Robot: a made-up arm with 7 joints. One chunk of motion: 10 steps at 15 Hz.
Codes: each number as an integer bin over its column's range. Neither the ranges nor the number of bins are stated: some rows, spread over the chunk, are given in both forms.
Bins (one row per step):
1: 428 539 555 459 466 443
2: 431 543 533 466 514 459
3: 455 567 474 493 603 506
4: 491 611 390 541 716 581
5: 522 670 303 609 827 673
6: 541 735 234 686 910 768
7: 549 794 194 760 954 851
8: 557 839 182 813 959 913
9: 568 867 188 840 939 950
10: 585 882 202 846 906 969
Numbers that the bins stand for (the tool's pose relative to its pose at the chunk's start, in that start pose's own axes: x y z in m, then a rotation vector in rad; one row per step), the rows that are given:
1: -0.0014 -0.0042 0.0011 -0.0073 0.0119 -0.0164
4: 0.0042 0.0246 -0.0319 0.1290 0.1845 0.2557
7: 0.0095 0.0979 -0.0712 0.4929 0.3489 0.7881
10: 0.0127 0.1332 -0.0696 0.6358 0.3158 1.0208
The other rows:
2: -0.0012 -0.0026 -0.0033 0.0043 0.0450 0.0151
3: 0.0010 0.0070 -0.0151 0.0492 0.1065 0.1078
5: 0.0070 0.0483 -0.0493 0.2420 0.2612 0.4371
6: 0.0087 0.0743 -0.0632 0.3699 0.3185 0.6245
8: 0.0102 0.1159 -0.0736 0.5809 0.3524 0.9104
9: 0.0112 0.1271 -0.0724 0.6258 0.3386 0.9834

